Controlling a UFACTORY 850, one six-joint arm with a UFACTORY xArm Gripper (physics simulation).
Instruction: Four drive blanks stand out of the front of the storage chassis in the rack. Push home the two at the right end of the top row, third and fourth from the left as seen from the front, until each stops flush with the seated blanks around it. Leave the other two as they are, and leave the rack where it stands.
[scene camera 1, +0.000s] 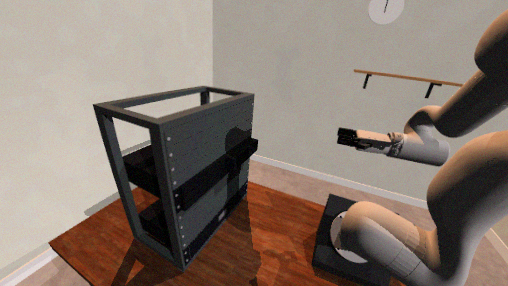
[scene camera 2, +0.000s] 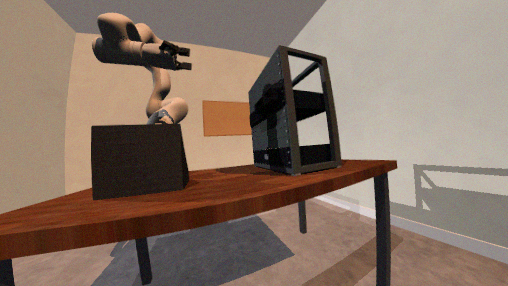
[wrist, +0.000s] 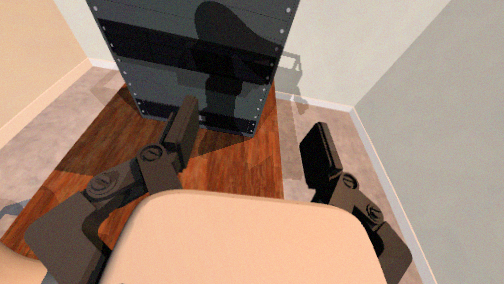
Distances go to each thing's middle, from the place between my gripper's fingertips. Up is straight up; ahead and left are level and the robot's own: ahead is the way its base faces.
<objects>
The rack (scene camera 1: 198, 162) lies 52 cm ahead of my hand, 11 cm to the left of it and 21 cm below it.
</objects>
